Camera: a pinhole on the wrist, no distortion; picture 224 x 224 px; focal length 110.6 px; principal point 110.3 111.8 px. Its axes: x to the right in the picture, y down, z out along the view. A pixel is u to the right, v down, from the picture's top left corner.
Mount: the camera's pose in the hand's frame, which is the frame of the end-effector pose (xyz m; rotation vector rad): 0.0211 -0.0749 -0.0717 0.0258 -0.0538 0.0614
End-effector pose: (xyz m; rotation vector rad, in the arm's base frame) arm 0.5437 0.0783 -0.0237 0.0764 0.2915 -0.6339
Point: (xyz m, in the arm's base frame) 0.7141 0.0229 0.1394
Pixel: 158 165
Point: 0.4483 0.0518 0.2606
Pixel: 62 115
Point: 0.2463 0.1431 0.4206
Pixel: 10 106
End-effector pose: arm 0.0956 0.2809 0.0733 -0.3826 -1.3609 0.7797
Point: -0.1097 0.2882 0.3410
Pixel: 177 96
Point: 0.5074 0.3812 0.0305
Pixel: behind the camera
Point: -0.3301 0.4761 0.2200
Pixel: 172 167
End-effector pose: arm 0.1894 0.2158 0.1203 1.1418 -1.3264 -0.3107
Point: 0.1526 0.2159 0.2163
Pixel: outside the picture
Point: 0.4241 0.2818 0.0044
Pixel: behind the camera
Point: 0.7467 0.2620 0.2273
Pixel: behind the camera
